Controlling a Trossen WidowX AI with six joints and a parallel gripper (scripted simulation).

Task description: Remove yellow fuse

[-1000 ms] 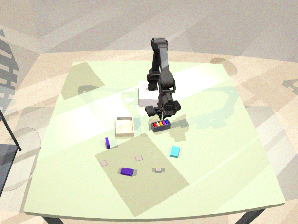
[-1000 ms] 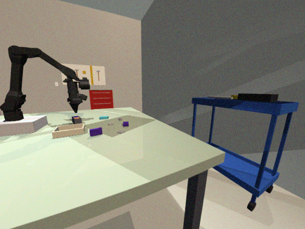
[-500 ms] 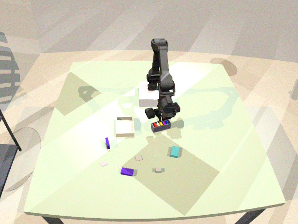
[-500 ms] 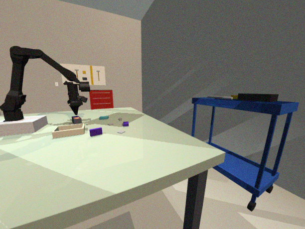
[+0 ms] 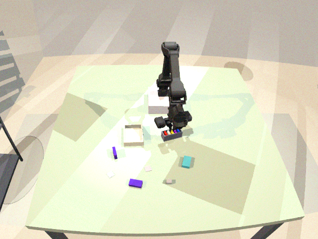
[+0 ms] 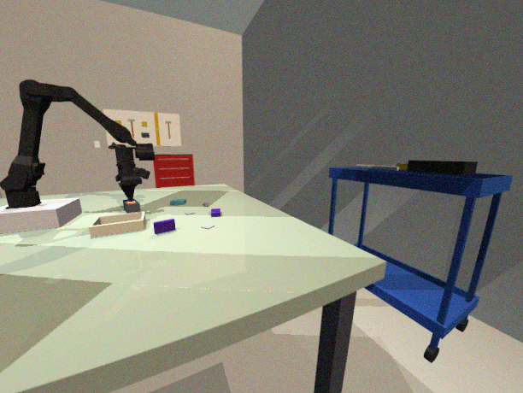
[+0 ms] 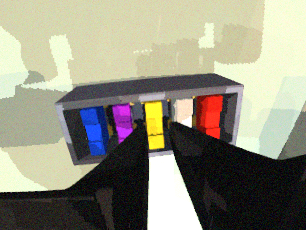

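Right now the yellow fuse is 20 mm below my gripper tip. Also, from my gripper tip: red fuse (30 mm to the right, 20 mm below, 10 mm ahead); purple fuse (20 mm to the left, 20 mm below); white fuse (20 mm to the right, 20 mm below).
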